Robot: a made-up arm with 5 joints.
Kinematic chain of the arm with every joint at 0, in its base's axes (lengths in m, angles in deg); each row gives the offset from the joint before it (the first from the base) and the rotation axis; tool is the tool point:
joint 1: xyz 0 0 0.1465 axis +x
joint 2: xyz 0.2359 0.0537 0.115 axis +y
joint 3: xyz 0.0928 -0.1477 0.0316 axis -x
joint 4: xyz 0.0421 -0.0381 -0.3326 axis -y
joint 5: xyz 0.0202 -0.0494 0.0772 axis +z
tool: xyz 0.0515 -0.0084 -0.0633
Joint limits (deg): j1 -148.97..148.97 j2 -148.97..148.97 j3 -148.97..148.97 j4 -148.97..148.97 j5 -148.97..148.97
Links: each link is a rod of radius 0.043 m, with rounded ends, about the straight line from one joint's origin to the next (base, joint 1, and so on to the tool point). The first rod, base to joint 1, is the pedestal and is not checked.
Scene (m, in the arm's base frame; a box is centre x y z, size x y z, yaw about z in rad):
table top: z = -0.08
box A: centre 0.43 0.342 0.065 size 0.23 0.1 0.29 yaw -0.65
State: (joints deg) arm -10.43 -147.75 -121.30 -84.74 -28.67
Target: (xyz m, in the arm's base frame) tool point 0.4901 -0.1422 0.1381
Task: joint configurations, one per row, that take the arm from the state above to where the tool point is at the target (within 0.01 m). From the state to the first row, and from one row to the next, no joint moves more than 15 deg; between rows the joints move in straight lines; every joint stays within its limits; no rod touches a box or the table.
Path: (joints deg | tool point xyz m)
1: -13.02 -136.72 -108.09 -89.97 -32.03 | 0.1019 0.3511 0.2601
2: -15.60 -125.68 -94.88 -95.20 -35.39 | 0.2000 0.3663 0.3203
3: -18.19 -114.65 -81.68 -100.44 -38.76 | 0.3142 0.3540 0.3495
4: -20.77 -103.62 -68.47 -105.67 -42.12 | 0.4277 0.3110 0.3487
5: -23.36 -92.58 -55.26 -110.90 -45.48 | 0.5242 0.2381 0.3248
6: -25.94 -81.55 -42.05 -116.13 -48.84 | 0.5908 0.1404 0.2895
7: -28.53 -70.51 -28.84 -121.37 -52.21 | 0.6203 0.0275 0.2564
8: -43.43 -60.54 -29.52 -128.27 -45.37 | 0.6090 0.0104 0.1860
9: -58.33 -50.56 -30.19 -135.17 -38.53 | 0.5821 -0.0341 0.1386
10: -73.23 -40.58 -30.86 -142.07 -31.69 | 0.5415 -0.0906 0.1228
11: -88.13 -30.61 -31.53 -148.97 -24.85 | 0.4901 -0.1422 0.1381

